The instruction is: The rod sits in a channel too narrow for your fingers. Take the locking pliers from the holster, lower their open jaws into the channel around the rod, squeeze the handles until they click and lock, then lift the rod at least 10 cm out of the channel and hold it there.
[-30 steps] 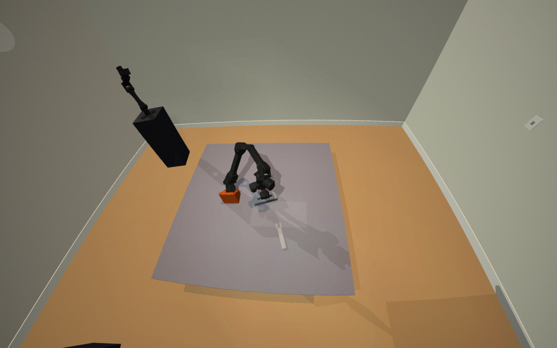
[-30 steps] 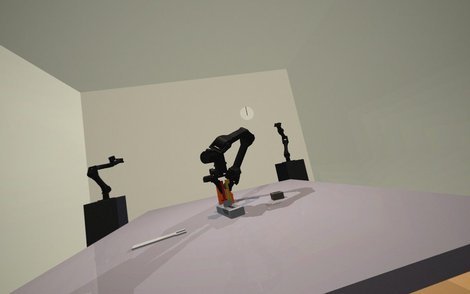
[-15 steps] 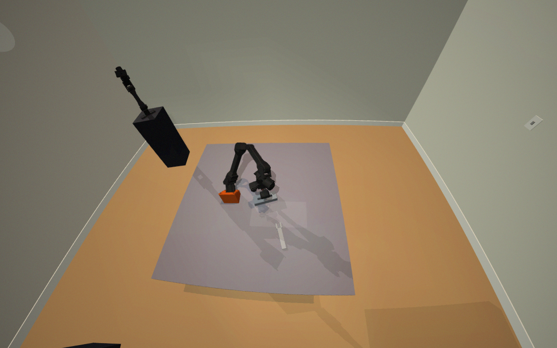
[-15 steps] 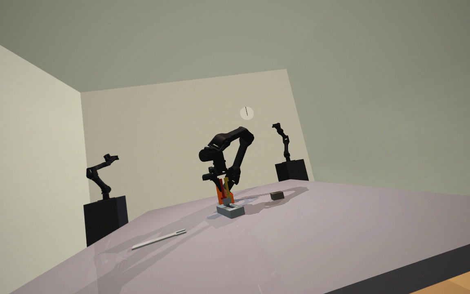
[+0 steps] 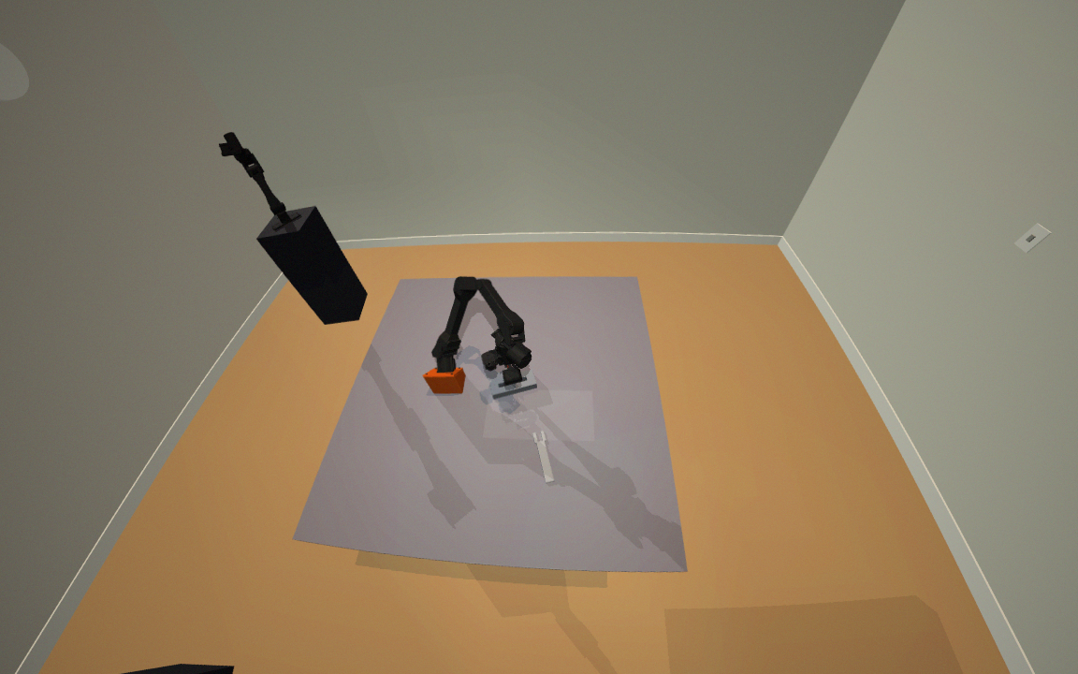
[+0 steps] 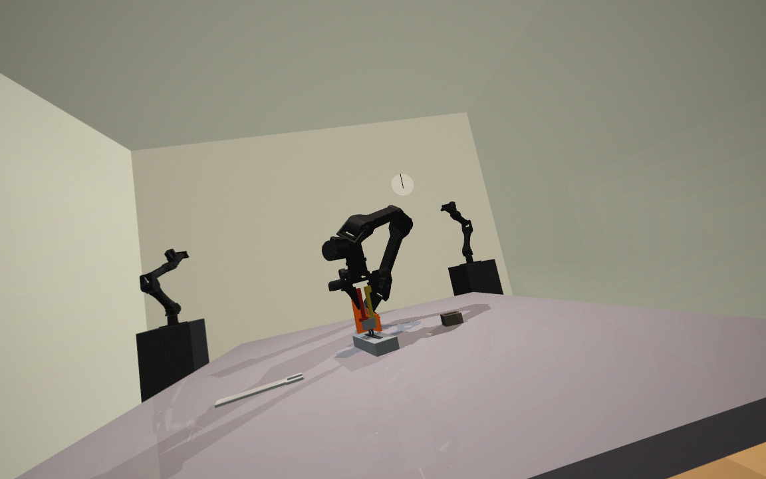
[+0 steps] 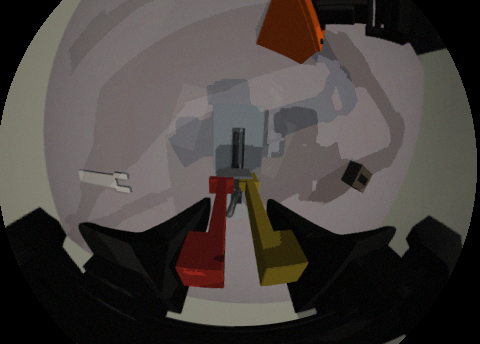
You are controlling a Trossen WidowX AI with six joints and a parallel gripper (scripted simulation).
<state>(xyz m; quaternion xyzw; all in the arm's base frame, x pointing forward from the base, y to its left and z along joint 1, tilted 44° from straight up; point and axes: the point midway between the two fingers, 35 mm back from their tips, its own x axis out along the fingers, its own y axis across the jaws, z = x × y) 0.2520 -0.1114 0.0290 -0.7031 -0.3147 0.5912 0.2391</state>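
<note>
The dark rod is 9 cm below my gripper tip. Round my gripper tip: brown holster (3 cm behind, 28 cm to the left, 11 cm below); then yellow handle (1 cm to the left); then grey channel block (10 cm below).
</note>
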